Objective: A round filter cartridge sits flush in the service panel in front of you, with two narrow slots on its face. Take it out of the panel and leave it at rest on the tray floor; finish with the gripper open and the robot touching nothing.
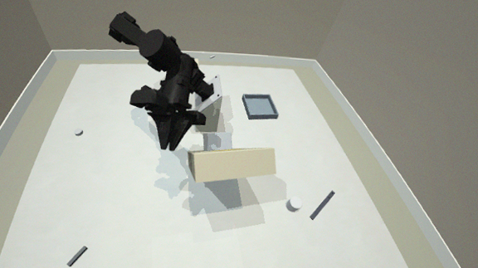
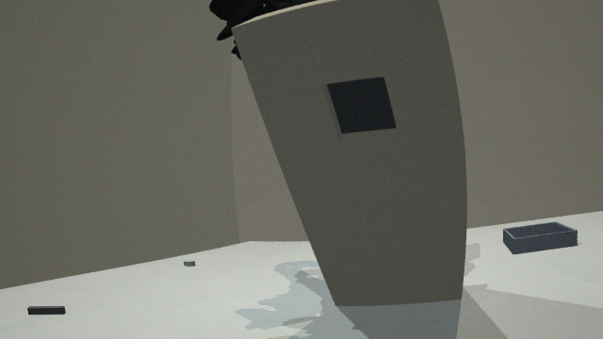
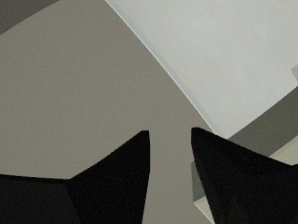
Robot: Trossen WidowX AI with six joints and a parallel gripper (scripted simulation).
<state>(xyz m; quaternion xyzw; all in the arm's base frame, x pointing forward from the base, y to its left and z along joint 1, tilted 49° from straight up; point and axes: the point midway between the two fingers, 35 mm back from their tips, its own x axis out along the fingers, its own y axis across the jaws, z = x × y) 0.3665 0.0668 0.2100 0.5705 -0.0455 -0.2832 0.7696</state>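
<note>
Right now the round filter cartridge is 3 cm behind my gripper tip, 14 cm to the left of it and 8 cm below it. Round my gripper tip: tray: 48 cm behind, 40 cm to the left, 32 cm below; service panel: 8 cm behind, 14 cm to the left, 15 cm below.
</note>
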